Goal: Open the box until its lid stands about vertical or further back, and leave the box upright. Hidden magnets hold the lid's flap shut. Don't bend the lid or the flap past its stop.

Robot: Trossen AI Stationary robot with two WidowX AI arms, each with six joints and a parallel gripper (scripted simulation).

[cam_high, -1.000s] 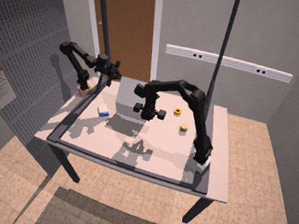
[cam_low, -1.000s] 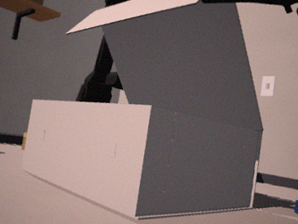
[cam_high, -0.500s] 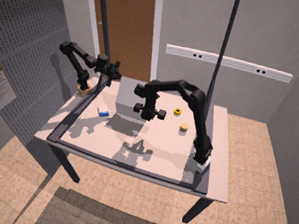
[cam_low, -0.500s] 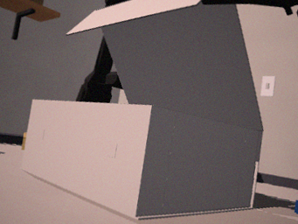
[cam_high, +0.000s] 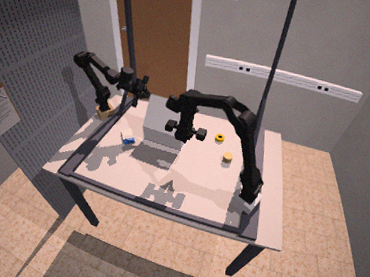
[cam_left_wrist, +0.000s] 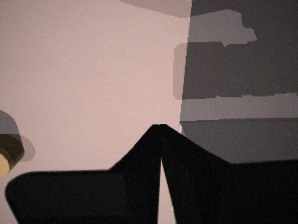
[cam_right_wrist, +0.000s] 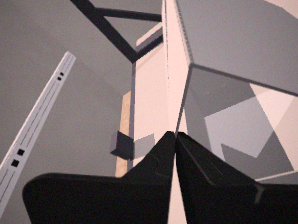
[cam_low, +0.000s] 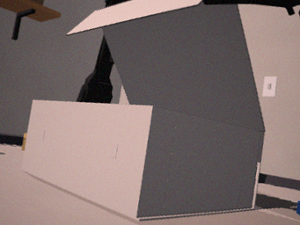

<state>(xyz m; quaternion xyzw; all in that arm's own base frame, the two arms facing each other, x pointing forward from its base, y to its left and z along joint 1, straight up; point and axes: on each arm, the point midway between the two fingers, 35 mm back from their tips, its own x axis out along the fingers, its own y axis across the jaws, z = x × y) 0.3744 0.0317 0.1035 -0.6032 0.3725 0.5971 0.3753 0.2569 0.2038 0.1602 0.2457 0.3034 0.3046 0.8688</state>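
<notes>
My left gripper is now 270 mm past the yellow ring, 60 mm to the right of it and 150 mm above it. The rest, counted from my left hand: tan cylinder: 150 mm behind, 180 mm to the left, 140 mm below.
</notes>
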